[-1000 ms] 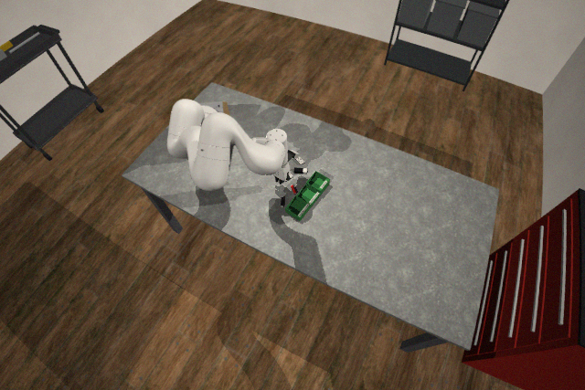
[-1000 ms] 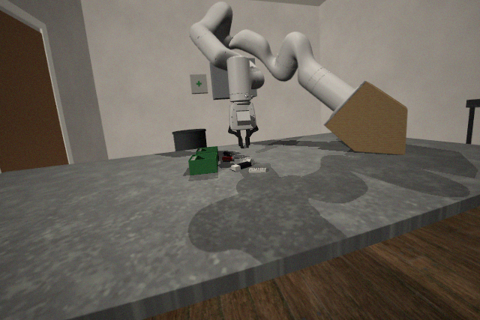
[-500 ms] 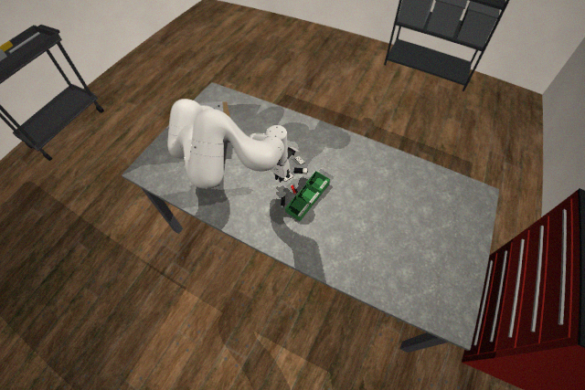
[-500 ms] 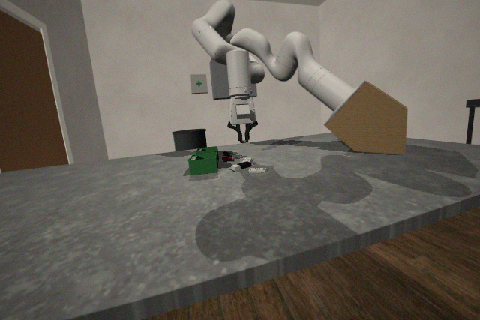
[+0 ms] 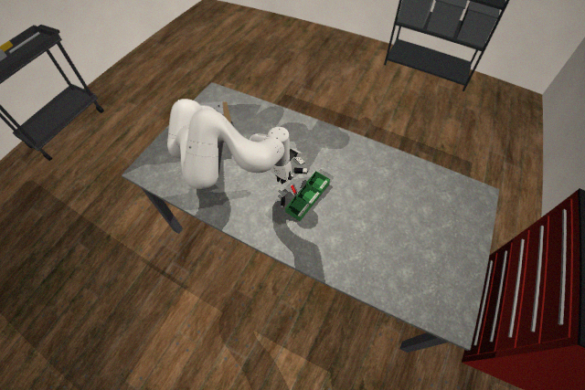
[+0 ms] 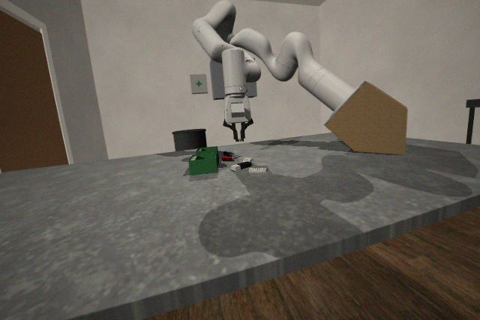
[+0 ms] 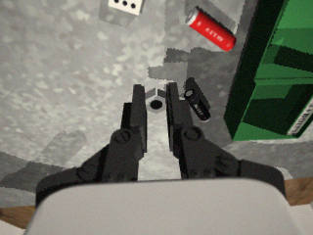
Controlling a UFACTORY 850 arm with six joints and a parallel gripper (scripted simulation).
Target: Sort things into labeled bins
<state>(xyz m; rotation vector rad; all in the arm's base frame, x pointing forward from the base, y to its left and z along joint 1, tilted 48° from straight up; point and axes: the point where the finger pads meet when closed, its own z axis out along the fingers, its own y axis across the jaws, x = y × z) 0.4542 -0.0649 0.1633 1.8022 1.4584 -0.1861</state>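
My gripper is now 8 cm to the left of the black battery, 8 cm above it and 2 cm short of it. Also, from my hand: white ring (2 cm below); red cylinder (8 cm below, 6 cm ahead, 1 cm to the left).
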